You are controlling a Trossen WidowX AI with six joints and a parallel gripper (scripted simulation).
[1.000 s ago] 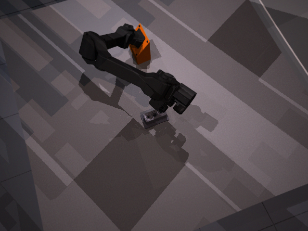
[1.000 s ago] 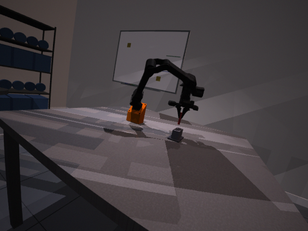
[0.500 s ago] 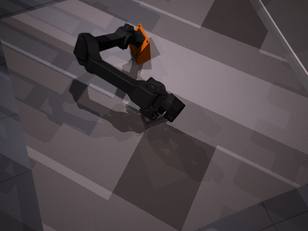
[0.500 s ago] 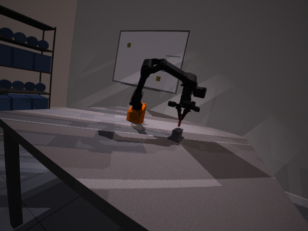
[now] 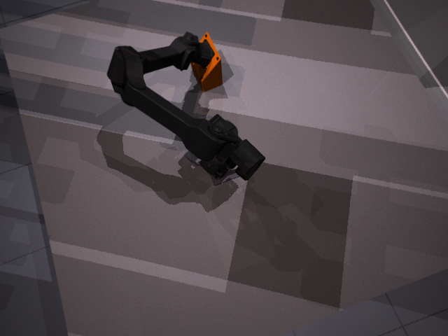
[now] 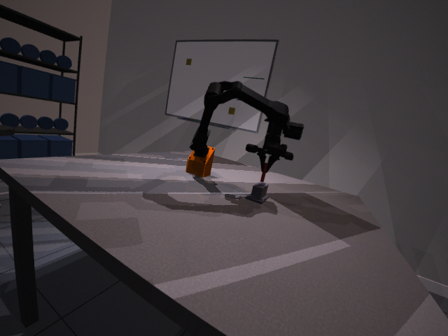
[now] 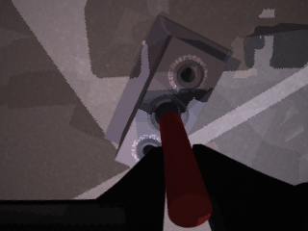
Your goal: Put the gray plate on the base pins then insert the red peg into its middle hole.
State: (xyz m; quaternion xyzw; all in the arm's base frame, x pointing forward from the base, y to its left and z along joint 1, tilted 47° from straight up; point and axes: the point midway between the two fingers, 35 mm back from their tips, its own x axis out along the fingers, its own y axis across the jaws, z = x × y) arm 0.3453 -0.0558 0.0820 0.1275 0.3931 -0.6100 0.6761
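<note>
Now: gripper tip 7 cm above the gray plate. The rest, counted from my gripper tip: dark flat base 11 cm below; red peg right at my gripper tip.
</note>
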